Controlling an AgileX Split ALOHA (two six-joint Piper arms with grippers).
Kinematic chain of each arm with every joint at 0, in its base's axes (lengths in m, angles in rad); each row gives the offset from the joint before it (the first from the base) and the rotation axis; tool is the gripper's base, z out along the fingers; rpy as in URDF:
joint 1: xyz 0 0 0.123 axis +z
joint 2: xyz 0 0 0 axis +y
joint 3: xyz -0.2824 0 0.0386 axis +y
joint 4: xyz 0.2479 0 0.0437 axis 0.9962 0 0.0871
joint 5: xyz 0 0 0 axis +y
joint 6: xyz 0.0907 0 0.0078 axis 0.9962 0 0.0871
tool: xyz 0 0 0 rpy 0 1.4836 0
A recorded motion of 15 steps. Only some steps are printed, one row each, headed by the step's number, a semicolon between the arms.
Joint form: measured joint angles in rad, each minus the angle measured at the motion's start. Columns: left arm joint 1, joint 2, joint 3, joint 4, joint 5, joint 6; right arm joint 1, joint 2, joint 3, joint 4, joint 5, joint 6.
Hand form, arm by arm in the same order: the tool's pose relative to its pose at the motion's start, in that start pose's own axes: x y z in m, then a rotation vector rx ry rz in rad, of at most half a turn. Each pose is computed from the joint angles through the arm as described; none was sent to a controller.
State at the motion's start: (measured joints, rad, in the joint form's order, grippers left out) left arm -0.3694 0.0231 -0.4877 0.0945 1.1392 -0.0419; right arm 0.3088 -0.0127 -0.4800 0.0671 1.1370 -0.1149
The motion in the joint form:
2: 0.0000 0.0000 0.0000 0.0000 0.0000 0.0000; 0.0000 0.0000 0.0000 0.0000 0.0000 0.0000
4: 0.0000 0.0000 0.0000 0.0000 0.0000 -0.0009; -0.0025 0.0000 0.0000 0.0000 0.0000 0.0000
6: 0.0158 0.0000 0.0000 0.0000 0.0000 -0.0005; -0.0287 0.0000 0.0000 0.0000 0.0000 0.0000
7: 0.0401 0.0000 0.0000 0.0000 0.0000 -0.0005; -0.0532 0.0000 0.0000 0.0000 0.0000 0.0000
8: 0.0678 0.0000 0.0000 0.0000 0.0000 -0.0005; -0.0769 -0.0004 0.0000 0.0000 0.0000 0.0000
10: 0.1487 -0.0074 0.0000 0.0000 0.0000 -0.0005; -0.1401 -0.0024 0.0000 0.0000 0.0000 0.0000
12: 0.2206 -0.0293 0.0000 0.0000 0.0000 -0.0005; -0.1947 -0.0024 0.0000 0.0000 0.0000 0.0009
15: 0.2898 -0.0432 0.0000 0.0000 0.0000 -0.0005; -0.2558 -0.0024 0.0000 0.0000 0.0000 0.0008
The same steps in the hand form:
2: 0.0000 0.0000 0.0000 0.0000 0.0000 0.0000; 0.0000 0.0000 0.0000 0.0000 0.0000 0.0000
4: 0.0000 0.0000 0.0000 0.0000 0.0000 -0.0009; 0.0000 0.0000 0.0000 0.0021 0.0001 0.0013
6: 0.0001 -0.0001 -0.0001 -0.0132 0.0007 -0.0092; -0.0001 0.0002 0.0002 0.0244 0.0012 0.0151
7: 0.0002 -0.0001 -0.0003 -0.0334 0.0018 -0.0226; -0.0002 0.0004 0.0003 0.0452 0.0022 0.0280
8: 0.0003 -0.0002 -0.0005 -0.0565 0.0031 -0.0378; -0.0003 0.0006 0.0004 0.0653 0.0028 0.0405
10: 0.0012 -0.0007 -0.0019 -0.1242 -0.0007 -0.0826; -0.0003 0.0011 0.0005 0.1192 0.0034 0.0735
12: 0.0033 -0.0015 -0.0049 -0.1856 -0.0193 -0.1218; -0.0006 0.0014 0.0009 0.1656 0.0056 0.1032
15: 0.0047 -0.0026 -0.0068 -0.2448 -0.0301 -0.1586; -0.0008 0.0018 0.0013 0.2175 0.0082 0.1352

